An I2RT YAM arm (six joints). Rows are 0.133 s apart.
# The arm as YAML. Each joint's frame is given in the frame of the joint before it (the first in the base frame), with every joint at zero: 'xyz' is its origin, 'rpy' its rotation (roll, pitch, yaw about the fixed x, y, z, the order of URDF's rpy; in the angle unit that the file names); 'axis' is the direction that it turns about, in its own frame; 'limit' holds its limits. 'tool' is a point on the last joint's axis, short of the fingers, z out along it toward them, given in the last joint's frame.
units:
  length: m
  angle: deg
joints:
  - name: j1
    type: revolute
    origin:
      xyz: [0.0, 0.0, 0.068]
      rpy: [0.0, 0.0, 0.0]
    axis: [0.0, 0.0, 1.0]
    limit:
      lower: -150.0
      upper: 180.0
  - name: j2
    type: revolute
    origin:
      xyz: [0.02, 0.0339, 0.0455]
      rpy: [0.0, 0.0, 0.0]
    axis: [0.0, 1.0, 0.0]
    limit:
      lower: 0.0
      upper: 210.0
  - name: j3
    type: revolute
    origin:
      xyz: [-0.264, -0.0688, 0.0]
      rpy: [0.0, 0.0, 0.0]
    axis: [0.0, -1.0, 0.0]
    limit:
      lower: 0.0
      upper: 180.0
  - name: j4
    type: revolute
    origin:
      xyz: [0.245, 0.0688, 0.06]
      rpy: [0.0, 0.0, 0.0]
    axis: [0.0, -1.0, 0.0]
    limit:
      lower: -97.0
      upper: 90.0
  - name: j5
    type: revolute
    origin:
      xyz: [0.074, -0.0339, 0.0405]
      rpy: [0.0, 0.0, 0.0]
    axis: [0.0, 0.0, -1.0]
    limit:
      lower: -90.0
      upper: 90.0
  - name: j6
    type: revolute
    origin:
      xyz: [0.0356, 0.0, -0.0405]
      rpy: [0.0, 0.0, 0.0]
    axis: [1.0, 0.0, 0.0]
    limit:
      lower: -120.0
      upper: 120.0
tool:
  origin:
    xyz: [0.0, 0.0, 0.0]
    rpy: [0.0, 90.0, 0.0]
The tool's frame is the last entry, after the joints.
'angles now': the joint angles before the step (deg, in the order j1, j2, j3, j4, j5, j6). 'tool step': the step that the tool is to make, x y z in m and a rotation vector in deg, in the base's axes. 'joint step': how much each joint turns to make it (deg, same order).
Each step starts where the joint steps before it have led.
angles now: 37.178 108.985 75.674 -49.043 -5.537 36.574
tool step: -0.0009 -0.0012 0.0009 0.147 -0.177 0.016
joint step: -0.068 -0.443 -0.398 0.177 -0.022 -0.083
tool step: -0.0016 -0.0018 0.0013 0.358 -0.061 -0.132
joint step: -0.100 -0.677 -0.619 0.213 -0.242 0.066
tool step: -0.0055 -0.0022 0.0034 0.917 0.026 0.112
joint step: 0.181 -1.611 -1.365 0.306 -0.729 0.179
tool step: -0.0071 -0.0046 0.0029 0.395 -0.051 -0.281
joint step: 0.082 -2.058 -1.986 0.255 -0.224 0.405
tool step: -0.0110 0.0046 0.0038 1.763 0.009 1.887
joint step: 1.619 -1.825 -1.485 0.736 -1.418 -0.033
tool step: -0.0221 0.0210 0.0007 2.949 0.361 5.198
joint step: 4.962 -1.098 -1.387 2.005 -2.451 0.236
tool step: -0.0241 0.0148 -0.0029 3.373 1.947 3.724
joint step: 4.435 -1.361 -2.588 2.636 -3.499 1.539
